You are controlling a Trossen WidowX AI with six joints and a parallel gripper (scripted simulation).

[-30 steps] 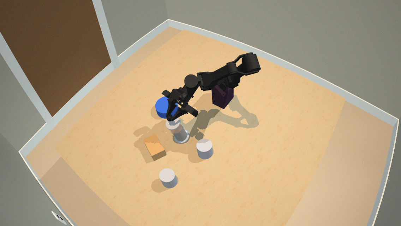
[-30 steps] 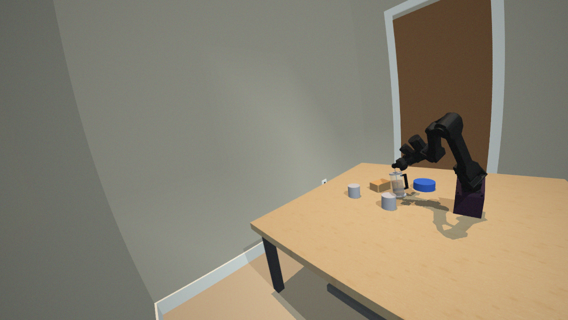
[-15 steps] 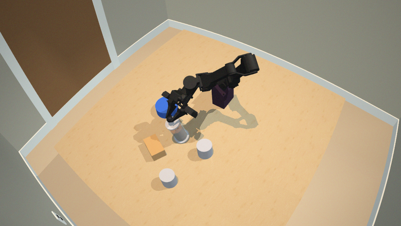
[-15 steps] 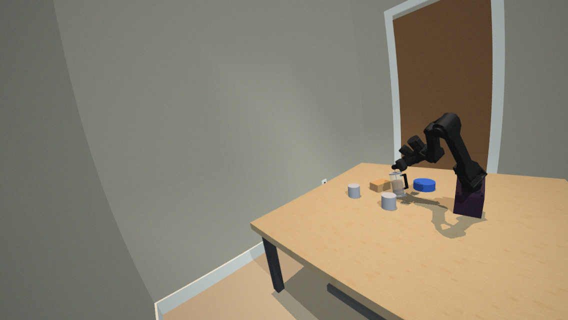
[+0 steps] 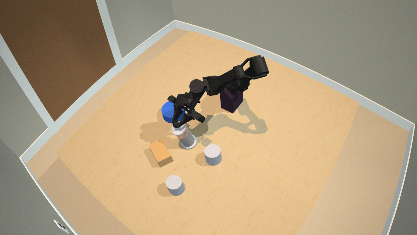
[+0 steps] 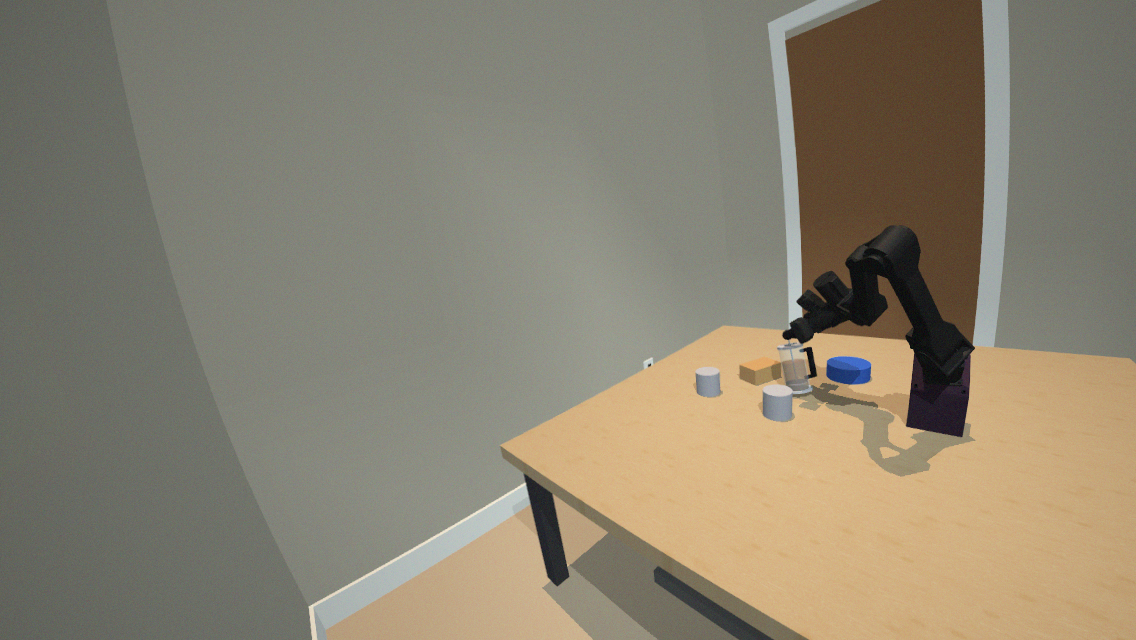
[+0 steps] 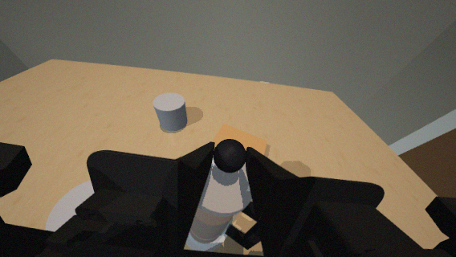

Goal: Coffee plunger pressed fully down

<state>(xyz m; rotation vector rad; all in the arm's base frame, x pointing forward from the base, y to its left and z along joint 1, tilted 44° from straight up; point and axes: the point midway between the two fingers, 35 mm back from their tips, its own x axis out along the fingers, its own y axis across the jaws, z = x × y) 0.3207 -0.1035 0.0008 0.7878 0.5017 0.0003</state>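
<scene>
The glass coffee press is 80 mm below my gripper tip and 30 mm behind it. Also, from my gripper tip: orange box (140 mm below, 90 mm ahead, 50 mm to the right).
</scene>
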